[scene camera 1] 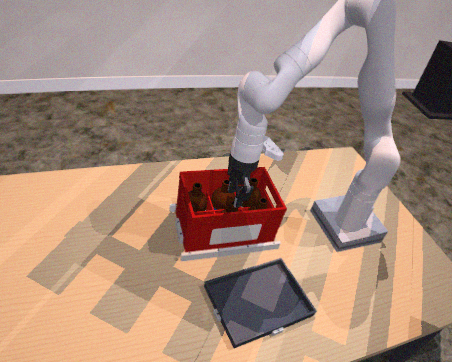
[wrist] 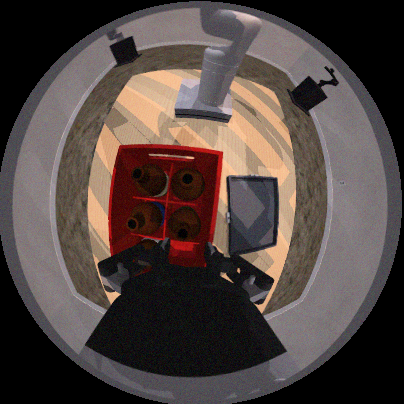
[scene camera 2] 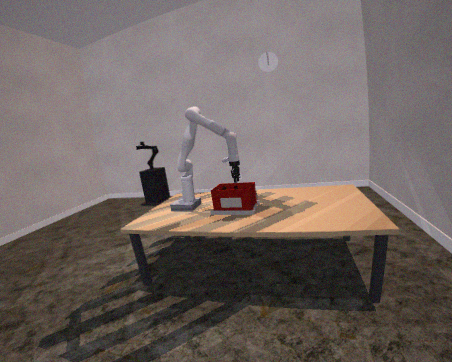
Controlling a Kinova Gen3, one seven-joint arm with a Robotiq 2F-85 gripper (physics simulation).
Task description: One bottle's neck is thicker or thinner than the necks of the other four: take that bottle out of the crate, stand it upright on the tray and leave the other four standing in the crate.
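Seen in the pictures: gripper, fingertip midpoint: (scene camera 1: pixel 234 199) (wrist: pixel 187 245) (scene camera 2: pixel 236 182); arm's base, link origin: (scene camera 1: pixel 348 221) (wrist: pixel 210 97) (scene camera 2: pixel 189 200).
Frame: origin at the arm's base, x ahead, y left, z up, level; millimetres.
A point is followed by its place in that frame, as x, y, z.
The red crate (scene camera 1: pixel 197 235) @[528, 52, 45] (scene camera 2: pixel 248 198) @[549, -132, 57] (wrist: pixel 215 192) @[345, 36, 120] stands on the table with five brown bottles upright in its compartments. In the wrist view they are a far-left bottle (wrist: pixel 156 181) @[338, -73, 64], a far-right bottle (wrist: pixel 192 187) @[339, 1, 72], a middle-left bottle (wrist: pixel 147 216) @[410, -78, 70], a middle-right bottle (wrist: pixel 185 219) @[402, -2, 71] and a near-left bottle (wrist: pixel 148 243) @[478, -78, 47], mostly hidden by a finger. The near-right compartment is empty. Neck thicknesses are hard to compare. My gripper (scene camera 1: pixel 240 200) @[428, 6, 136] (scene camera 2: pixel 236 179) @[428, 6, 136] (wrist: pixel 187 245) @[428, 6, 136] is open and empty, low over the crate, with the middle-right bottle's mouth just beyond its fingertips. The dark tray (scene camera 1: pixel 220 315) @[494, 258, -31] (wrist: pixel 252 212) @[368, 210, -50] is empty.
The arm's base (scene camera 1: pixel 327 222) @[72, -10, -10] (scene camera 2: pixel 185 204) @[21, -97, -3] (wrist: pixel 202 112) @[72, -15, -18] stands on the table (scene camera 1: pixel 50 215) @[951, -140, -55] (scene camera 2: pixel 320 215) @[997, -137, -55], beside the crate. The crate's walls and red dividers (wrist: pixel 182 202) @[372, -14, 39] stand around the bottles. A black pedestal (scene camera 2: pixel 155 185) (wrist: pixel 309 94) stands off the table.
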